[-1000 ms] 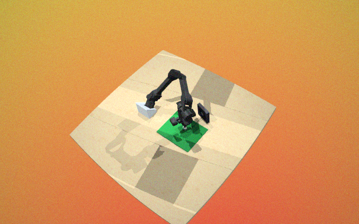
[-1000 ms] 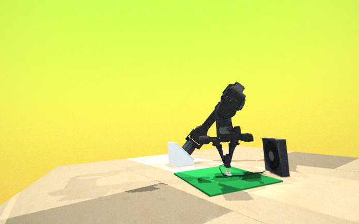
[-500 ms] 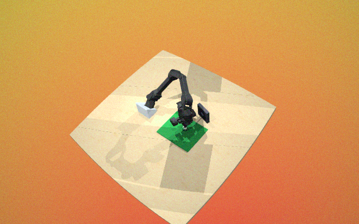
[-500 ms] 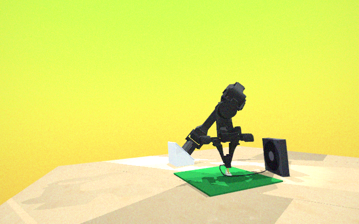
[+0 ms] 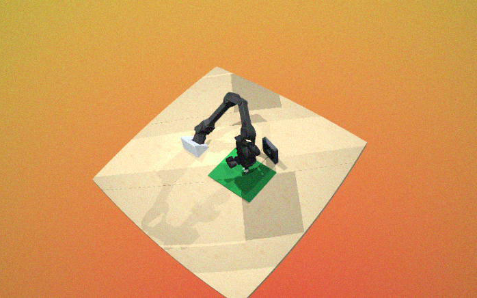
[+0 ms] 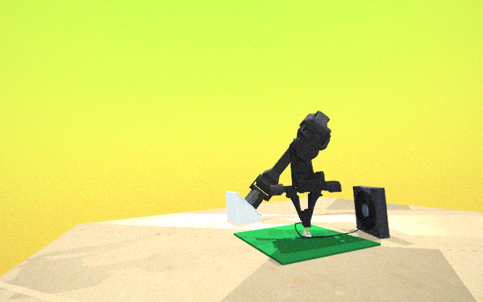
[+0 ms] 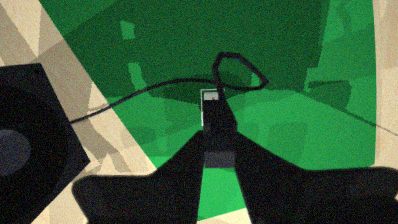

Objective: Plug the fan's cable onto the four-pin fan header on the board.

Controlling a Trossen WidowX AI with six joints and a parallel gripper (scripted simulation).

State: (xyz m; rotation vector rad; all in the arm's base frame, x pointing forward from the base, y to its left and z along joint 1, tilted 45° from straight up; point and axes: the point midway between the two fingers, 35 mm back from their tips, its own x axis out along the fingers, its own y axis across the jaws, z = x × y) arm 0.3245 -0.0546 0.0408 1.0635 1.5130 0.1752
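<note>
My gripper tip is now 10 mm short of the white four-pin header and 40 mm above it. Also, from my gripper tip: green board (40 mm to the right, 50 mm below); then dark fan plug (10 mm ahead, 10 mm above); then black fan (80 mm ahead, 130 mm to the left, 20 mm above).
</note>
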